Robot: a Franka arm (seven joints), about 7 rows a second.
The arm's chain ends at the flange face. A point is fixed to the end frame.
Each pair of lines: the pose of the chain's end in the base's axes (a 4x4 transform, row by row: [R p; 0 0 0 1], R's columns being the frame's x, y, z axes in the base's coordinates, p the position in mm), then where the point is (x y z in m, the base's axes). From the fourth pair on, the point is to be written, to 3 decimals.
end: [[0.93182, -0.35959, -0.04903, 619.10], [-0.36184, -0.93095, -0.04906, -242.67], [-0.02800, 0.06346, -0.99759, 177.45], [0, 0, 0, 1]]
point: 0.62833 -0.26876 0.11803
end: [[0.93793, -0.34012, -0.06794, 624.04], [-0.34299, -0.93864, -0.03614, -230.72], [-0.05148, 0.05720, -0.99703, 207.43], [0, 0, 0, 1]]
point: 0.63258 -0.25579 0.14748
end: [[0.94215, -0.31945, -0.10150, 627.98], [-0.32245, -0.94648, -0.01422, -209.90], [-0.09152, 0.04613, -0.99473, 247.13], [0, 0, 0, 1]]
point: 0.63495 -0.23339 0.18634
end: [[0.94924, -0.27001, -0.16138, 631.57], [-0.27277, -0.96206, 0.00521, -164.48], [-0.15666, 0.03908, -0.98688, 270.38], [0, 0, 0, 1]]
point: 0.636 -0.186 0.209
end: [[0.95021, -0.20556, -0.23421, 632.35], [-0.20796, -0.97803, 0.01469, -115.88], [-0.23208, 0.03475, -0.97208, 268.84], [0, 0, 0, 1]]
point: 0.633 -0.136 0.206
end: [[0.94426, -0.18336, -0.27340, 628.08], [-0.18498, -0.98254, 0.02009, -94.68], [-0.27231, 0.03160, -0.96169, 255.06], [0, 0, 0, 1]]
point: 0.627 -0.114 0.192
